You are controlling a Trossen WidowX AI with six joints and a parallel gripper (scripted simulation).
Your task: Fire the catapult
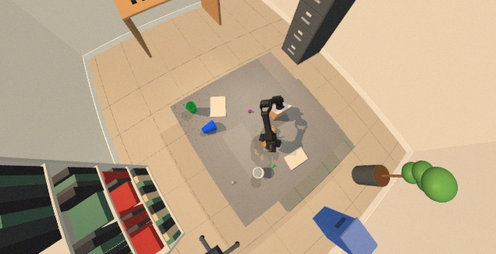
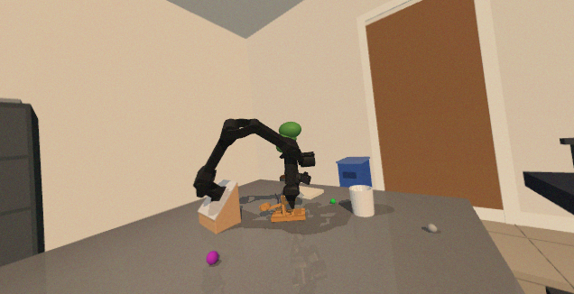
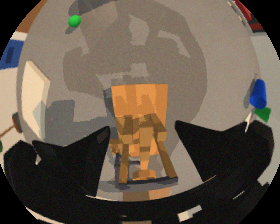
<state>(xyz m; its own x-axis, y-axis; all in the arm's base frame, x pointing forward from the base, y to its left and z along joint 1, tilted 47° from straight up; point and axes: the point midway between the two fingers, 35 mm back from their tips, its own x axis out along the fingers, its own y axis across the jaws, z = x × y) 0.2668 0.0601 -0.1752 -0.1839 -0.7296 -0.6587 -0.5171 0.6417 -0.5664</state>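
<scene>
My gripper tip is now 60 mm past the magenta ball, 340 mm to the left of it and 30 mm above it. Also, from my gripper tip: grey ball (460 mm ahead, 80 mm to the left, 40 mm below); then small green ball (100 mm ahead, 190 mm to the left, 40 mm below); then white mug (250 mm ahead, 150 mm to the left, 20 mm below).
</scene>
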